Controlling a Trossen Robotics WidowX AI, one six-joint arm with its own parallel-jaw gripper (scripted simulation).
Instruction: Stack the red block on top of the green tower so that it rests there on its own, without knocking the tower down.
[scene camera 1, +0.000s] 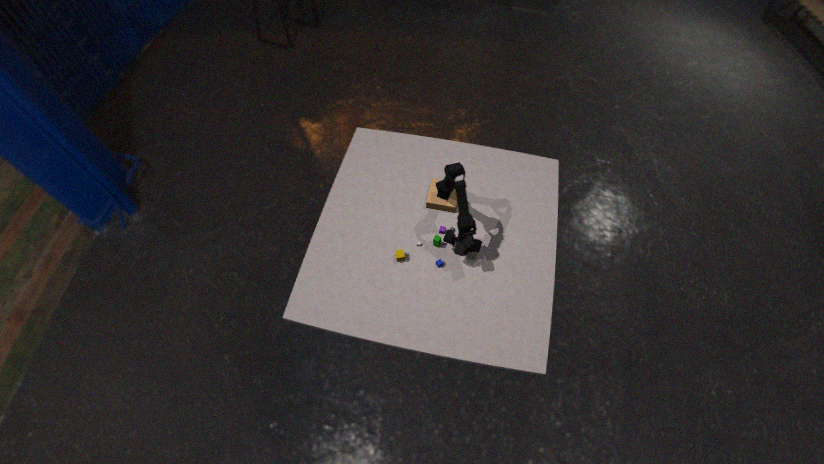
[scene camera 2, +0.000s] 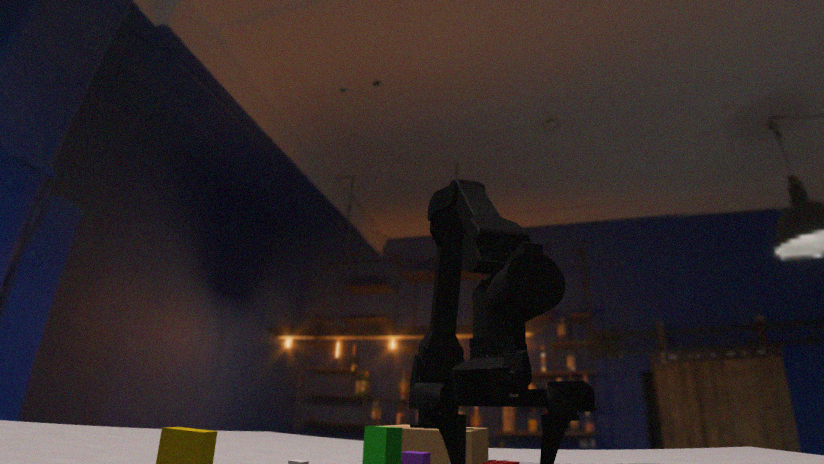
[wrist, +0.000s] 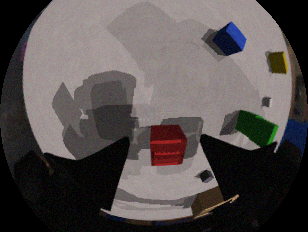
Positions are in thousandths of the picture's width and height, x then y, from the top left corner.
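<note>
You can picture my gripper (wrist: 541, 606) open, and my gripper holds nothing. There's a red block (wrist: 547, 619), and scene camera 1 does not show the red block, hidden by my gripper. There's a blue block (wrist: 748, 170) too, and in scene camera 2 the blue block is out of frame.
</note>
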